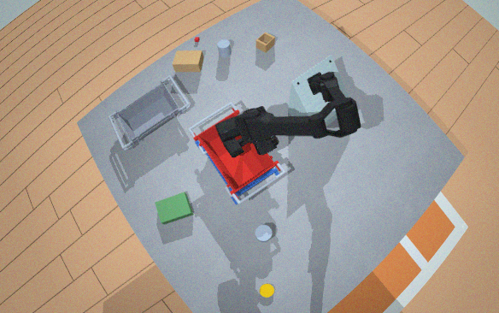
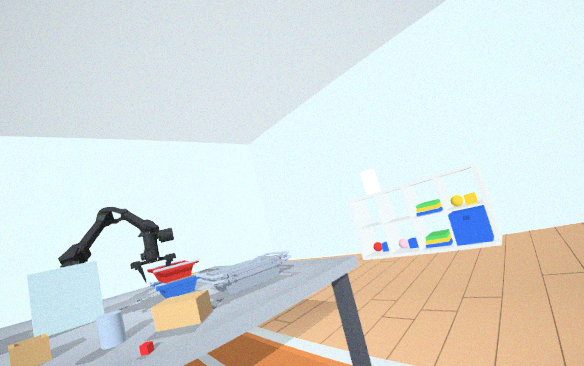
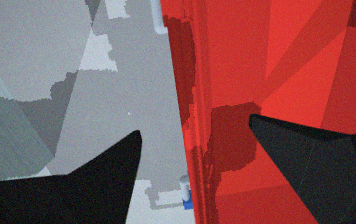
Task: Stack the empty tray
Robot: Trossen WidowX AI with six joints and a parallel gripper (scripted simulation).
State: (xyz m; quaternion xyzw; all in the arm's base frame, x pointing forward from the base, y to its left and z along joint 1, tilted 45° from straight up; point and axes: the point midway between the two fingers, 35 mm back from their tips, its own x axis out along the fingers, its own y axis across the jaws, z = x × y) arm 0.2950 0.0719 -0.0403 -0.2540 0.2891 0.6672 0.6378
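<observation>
The red tray is 70 mm ahead of my gripper tip and 30 mm above it. From my gripper tip the other things lie so: yellow disc (260 mm ahead, 440 mm to the left, 70 mm below); green block (360 mm ahead, 10 mm to the left, 60 mm below); small open box (350 mm behind, 390 mm to the right, 60 mm below).
</observation>
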